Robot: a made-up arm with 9 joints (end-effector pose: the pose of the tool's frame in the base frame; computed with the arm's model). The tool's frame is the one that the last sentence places.
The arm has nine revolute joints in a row. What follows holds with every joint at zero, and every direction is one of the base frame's. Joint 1 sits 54.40 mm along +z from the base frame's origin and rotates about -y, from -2.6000 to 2.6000 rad. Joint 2 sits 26.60 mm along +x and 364.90 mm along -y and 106.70 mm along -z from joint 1 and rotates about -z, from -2.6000 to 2.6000 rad. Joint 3 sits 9.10 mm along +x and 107.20 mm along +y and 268.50 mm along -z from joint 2 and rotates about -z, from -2.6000 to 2.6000 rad. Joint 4 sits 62.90 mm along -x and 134.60 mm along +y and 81.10 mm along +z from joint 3 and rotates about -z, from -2.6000 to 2.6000 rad. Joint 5 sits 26.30 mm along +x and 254.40 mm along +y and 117.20 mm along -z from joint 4 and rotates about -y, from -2.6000 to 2.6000 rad. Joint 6 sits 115.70 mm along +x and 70.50 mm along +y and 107.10 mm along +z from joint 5 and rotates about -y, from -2.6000 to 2.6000 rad. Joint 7 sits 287.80 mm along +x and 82.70 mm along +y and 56.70 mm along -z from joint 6 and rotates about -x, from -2.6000 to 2.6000 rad. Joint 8 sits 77.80 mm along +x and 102.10 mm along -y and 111.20 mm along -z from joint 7 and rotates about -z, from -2.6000 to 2.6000 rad. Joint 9 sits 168.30 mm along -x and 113.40 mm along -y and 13.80 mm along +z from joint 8 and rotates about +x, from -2.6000 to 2.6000 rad. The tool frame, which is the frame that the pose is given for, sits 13.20 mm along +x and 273.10 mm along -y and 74.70 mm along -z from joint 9; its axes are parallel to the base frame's.
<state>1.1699 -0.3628 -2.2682 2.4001 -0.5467 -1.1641 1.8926 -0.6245 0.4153</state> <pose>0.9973 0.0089 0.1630 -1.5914 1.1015 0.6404</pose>
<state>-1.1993 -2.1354 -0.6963 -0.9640 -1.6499 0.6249 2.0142 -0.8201 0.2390</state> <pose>-0.8515 -1.3551 0.1920 0.7173 2.6985 -1.0357</pose>
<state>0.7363 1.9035 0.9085 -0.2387 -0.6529 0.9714 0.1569 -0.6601 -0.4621</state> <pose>-0.0980 -0.7808 -0.3906 0.0425 0.1590 -1.9228</pose>
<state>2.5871 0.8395 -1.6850 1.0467 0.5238 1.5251 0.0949 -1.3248 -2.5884</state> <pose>0.1225 -0.0540 0.0639 -0.7827 -0.8018 1.7498</pose>
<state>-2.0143 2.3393 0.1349 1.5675 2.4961 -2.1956 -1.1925 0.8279 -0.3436</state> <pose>-0.6591 -0.8017 0.4011 -1.8130 -2.2056 -0.9860</pose>
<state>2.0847 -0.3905 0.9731 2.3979 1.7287 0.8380 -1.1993 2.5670 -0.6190</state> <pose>0.0266 -0.5509 0.7066 -1.6719 0.6619 0.9717</pose>
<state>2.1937 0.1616 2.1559 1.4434 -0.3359 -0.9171 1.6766 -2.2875 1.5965</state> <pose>0.7592 -0.0692 0.2986 -0.7060 0.3765 -2.5904</pose>
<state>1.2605 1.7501 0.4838 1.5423 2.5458 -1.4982 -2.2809 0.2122 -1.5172</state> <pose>0.3835 -0.6258 -0.2957 -0.4332 0.2956 2.7910</pose>
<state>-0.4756 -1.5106 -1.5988 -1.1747 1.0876 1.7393 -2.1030 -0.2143 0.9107</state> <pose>0.7778 -0.6685 -0.3566 0.2419 0.2075 1.2147</pose>
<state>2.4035 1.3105 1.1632 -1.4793 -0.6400 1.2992 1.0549 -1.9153 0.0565</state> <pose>-0.6750 -1.0036 0.6067 -0.6720 -1.3268 -0.4776</pose>
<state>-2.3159 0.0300 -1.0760 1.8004 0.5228 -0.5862 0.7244 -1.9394 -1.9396</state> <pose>-0.4369 -0.3789 -0.3185 0.7038 0.6771 2.1575</pose>
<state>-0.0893 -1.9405 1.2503 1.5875 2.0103 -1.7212 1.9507 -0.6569 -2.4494</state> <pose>0.2726 -0.0196 -0.2241 1.7485 -0.8217 -1.1330</pose>
